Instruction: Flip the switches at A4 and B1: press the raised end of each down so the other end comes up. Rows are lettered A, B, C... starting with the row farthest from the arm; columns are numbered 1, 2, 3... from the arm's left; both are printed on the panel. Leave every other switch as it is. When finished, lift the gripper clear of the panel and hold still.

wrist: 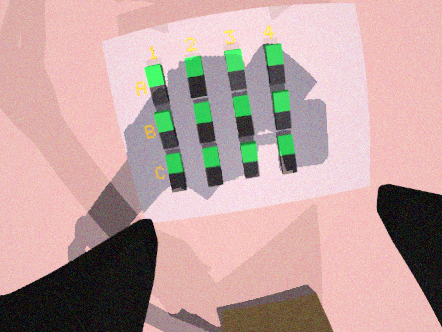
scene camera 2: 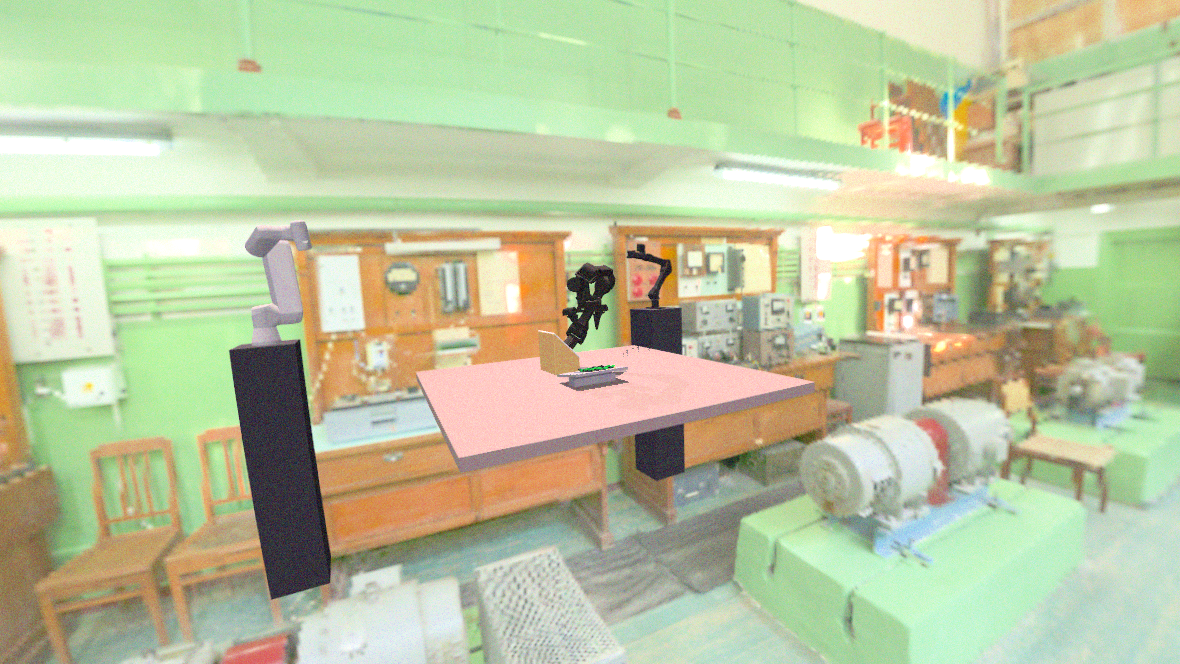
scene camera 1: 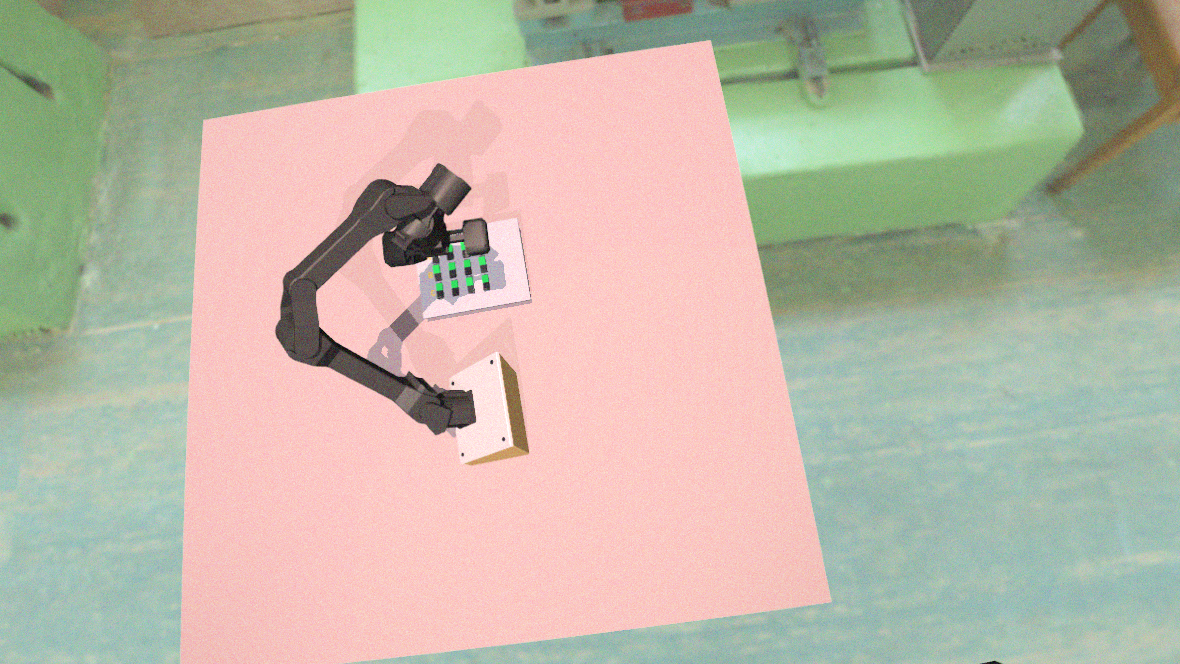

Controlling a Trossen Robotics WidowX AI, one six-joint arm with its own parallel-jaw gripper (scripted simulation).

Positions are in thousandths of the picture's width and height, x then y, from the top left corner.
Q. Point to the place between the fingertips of the gripper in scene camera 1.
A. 379,383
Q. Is the gripper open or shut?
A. Open.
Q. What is the gripper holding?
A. Nothing.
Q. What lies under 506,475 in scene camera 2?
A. The gripper.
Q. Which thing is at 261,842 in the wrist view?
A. The gripper.
